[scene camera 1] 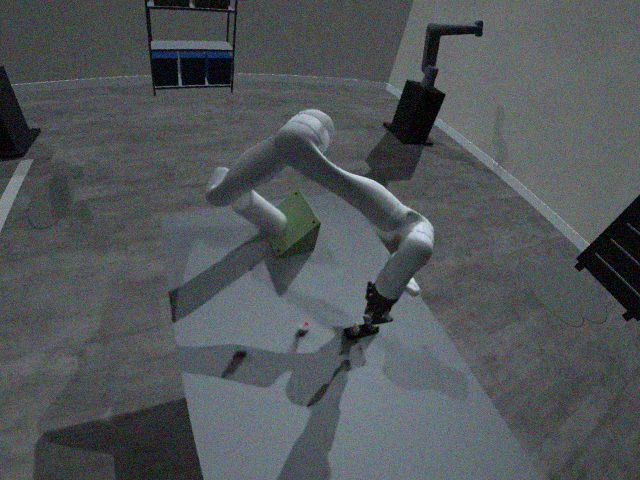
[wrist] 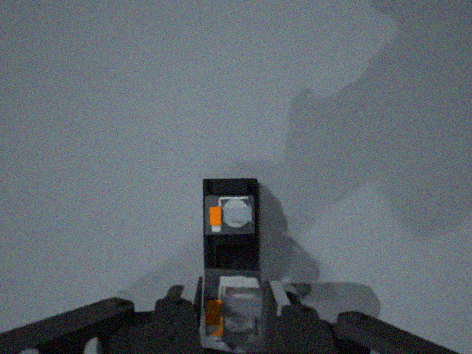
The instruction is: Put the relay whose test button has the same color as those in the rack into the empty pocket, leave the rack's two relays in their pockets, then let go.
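Frame: origin at the arm's base, x right, y ahead, z up, level; centimetres.
Seen in the pictures: gripper, fingertip midpoint: (scene camera 1: 368, 318) (wrist: 232, 299); arm's base, link origin: (scene camera 1: 276, 224).
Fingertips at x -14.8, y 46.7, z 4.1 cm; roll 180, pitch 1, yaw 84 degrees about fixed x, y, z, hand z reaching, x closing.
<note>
Pixels of each thing's middle, then the offset from my fingertips to it. "spot": a spot on its surface instead.
- black rack, surface spot: (wrist: 230, 186) spot: dy +0.1, dx -5.1, dz -6.3 cm
- dark middle pocket, surface spot: (wrist: 235, 252) spot: dy +0.3, dx -0.6, dz -8.3 cm
- clear-cased relay, body centre: (wrist: 232, 297) (scene camera 1: 369, 318) dy +0.0, dx -0.1, dz +0.0 cm
- relay with a red button, body centre: (scene camera 1: 303, 328) dy -4.6, dx +17.6, dz -6.4 cm
- relay with a green top, body centre: (scene camera 1: 241, 350) dy -2.2, dx +36.6, dz -6.4 cm
The black rack (scene camera 1: 353, 334) (wrist: 230, 186) stands on the pale surface. Its far relay (wrist: 231, 215), with an orange test button, sits in the end pocket; that orange button shows in the scene view too. Part of the dark middle pocket (wrist: 235, 252) shows beside it. My gripper (scene camera 1: 369, 324) (wrist: 232, 299) is shut on a clear-cased relay (wrist: 240, 312) with an orange button, over the near part of the rack. The held relay largely hides the rack's near relay; its depth relative to the pocket is unclear. A relay with a red button (scene camera 1: 303, 328) stands left of the rack.
Another relay with a green top (scene camera 1: 239, 353) stands farther left, in shadow. The green block (scene camera 1: 294, 227) is by the arm's base. A shelf rack (scene camera 1: 191, 45), a second robot on a black pedestal (scene camera 1: 416, 111) and a dark slatted object (scene camera 1: 617, 258) stand beyond the pale surface.
</note>
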